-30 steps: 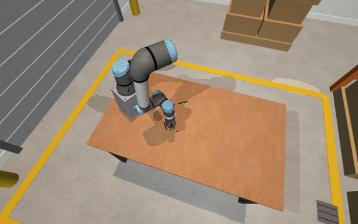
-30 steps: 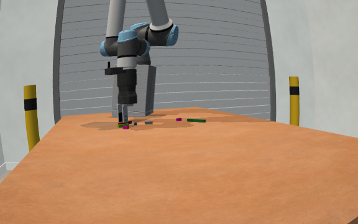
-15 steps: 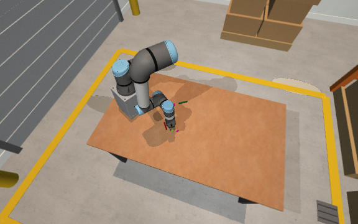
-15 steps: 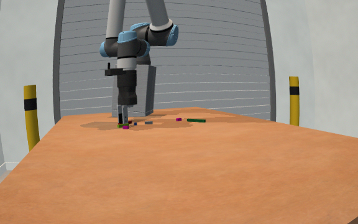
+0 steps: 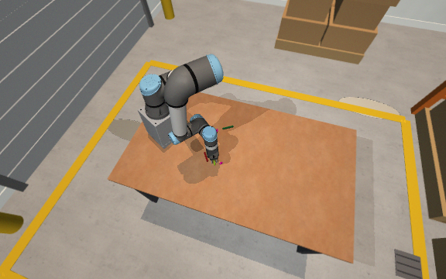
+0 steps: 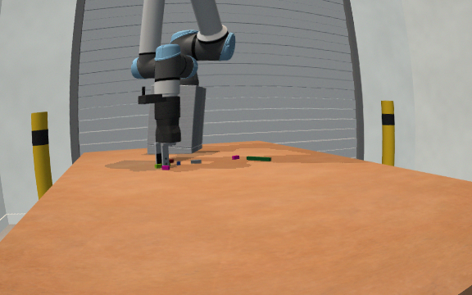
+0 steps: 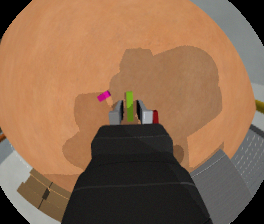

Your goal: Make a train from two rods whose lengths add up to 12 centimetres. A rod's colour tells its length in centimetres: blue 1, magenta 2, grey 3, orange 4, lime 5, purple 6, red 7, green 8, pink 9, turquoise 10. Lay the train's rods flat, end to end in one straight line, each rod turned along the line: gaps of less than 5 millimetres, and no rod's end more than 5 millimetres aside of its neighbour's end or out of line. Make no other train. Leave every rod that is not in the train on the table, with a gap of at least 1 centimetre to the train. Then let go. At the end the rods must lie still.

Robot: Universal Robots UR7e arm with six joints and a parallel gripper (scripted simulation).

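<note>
Now: hand 1 cm above the lime rod. From my hand the other things lie so: red rod (6 cm behind, 2 cm to the left, 1 cm below); then blue rod (2 cm behind, 5 cm to the left, 1 cm below); then grey rod (2 cm behind, 11 cm to the left, 1 cm below).
</note>
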